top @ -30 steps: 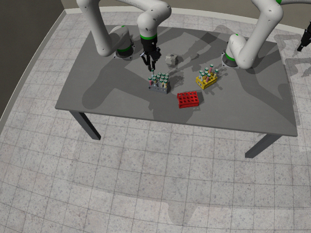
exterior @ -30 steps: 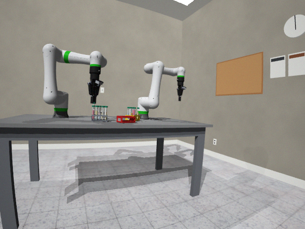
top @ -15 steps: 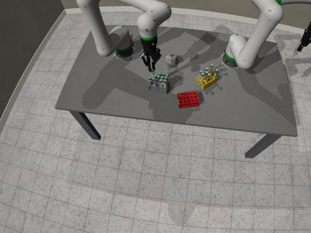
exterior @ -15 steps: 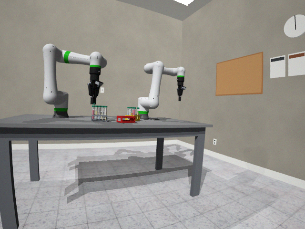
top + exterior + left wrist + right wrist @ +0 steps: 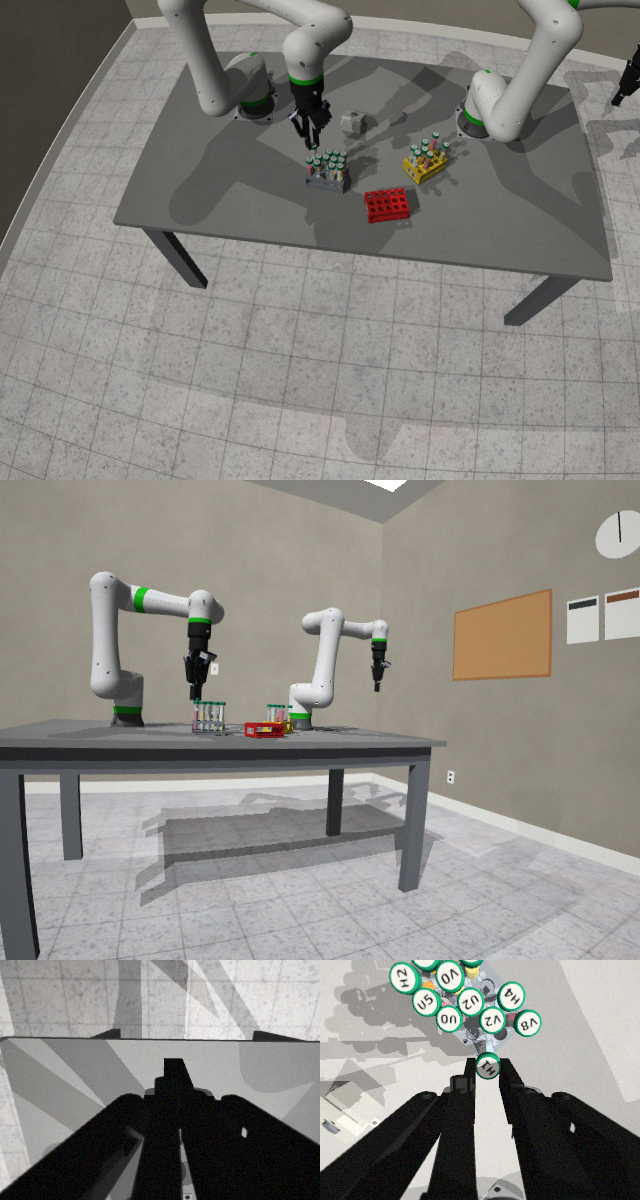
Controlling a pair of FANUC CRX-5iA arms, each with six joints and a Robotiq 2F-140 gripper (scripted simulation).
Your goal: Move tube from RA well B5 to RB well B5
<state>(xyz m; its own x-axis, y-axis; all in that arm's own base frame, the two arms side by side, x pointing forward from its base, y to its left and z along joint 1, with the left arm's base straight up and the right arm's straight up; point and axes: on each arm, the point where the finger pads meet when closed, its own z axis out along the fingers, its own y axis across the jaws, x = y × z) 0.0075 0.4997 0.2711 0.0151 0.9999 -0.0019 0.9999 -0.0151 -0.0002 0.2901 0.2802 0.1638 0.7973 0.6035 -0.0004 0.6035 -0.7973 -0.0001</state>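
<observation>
Now: right hand 8 cm above the green-capped tube marked h1, 1 cm to the right of it and 1 cm short of it. Round my right hand: grey rack RA 14 cm below, 5 cm to the left, 4 cm ahead; small pale box 22 cm behind, 12 cm to the left, 12 cm below; red rack 25 cm to the left, 14 cm below, 14 cm ahead.
</observation>
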